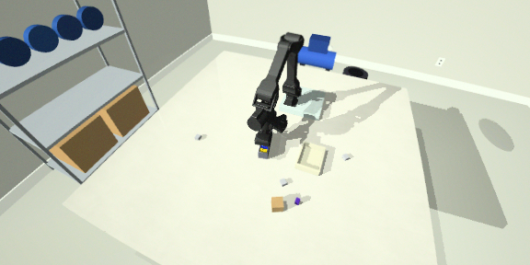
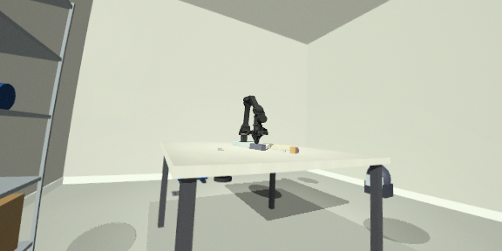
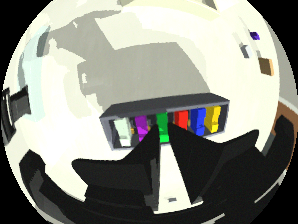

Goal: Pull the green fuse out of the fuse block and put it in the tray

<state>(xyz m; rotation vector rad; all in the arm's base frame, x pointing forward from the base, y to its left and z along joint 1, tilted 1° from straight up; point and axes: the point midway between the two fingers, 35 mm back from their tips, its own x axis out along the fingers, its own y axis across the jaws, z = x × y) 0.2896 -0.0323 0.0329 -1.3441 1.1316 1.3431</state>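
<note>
Now: the tray 10 mm ahead of my gripper tip, 210 mm to the left of it and 30 mm below it. Round my gripper tip: green fuse 10 mm below.
</note>
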